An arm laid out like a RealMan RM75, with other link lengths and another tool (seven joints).
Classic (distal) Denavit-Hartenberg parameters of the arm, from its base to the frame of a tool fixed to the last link. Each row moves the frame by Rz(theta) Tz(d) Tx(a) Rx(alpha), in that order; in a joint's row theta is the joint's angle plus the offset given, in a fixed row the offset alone. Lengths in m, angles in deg.
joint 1: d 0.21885, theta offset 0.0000, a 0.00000, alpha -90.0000
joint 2: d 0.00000, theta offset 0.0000, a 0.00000, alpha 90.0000
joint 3: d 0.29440, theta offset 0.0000, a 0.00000, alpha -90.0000
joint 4: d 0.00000, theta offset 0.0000, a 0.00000, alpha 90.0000
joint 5: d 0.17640, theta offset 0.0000, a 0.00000, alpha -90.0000
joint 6: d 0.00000, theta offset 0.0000, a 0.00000, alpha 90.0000
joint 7: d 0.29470, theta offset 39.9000, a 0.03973, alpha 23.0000
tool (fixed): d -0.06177, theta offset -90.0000, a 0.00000, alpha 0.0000
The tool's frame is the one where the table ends.
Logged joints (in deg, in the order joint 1, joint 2, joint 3, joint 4, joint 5, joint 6, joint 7), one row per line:
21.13 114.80 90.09 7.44 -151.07 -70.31 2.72
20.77 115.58 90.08 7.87 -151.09 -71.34 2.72
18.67 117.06 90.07 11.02 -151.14 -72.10 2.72
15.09 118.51 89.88 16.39 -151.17 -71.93 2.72
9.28 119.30 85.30 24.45 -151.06 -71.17 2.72
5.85 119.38 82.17 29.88 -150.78 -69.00 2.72
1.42 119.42 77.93 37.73 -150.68 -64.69 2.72
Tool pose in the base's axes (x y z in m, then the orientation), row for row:
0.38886 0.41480 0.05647 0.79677 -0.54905 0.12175 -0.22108
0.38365 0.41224 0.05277 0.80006 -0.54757 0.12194 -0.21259
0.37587 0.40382 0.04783 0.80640 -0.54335 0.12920 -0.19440
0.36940 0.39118 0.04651 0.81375 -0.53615 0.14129 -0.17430
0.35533 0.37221 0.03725 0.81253 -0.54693 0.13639 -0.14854
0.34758 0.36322 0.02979 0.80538 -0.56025 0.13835 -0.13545
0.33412 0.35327 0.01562 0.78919 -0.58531 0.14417 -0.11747
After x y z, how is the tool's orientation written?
As a quaternion, w x y z.
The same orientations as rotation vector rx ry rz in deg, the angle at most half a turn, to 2 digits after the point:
-67.56 14.98 -27.20
-67.29 14.99 -26.13
-66.62 15.84 -23.84
-65.56 17.28 -21.31
-66.91 16.69 -18.17
-68.72 16.97 -16.61
-72.22 17.79 -14.49

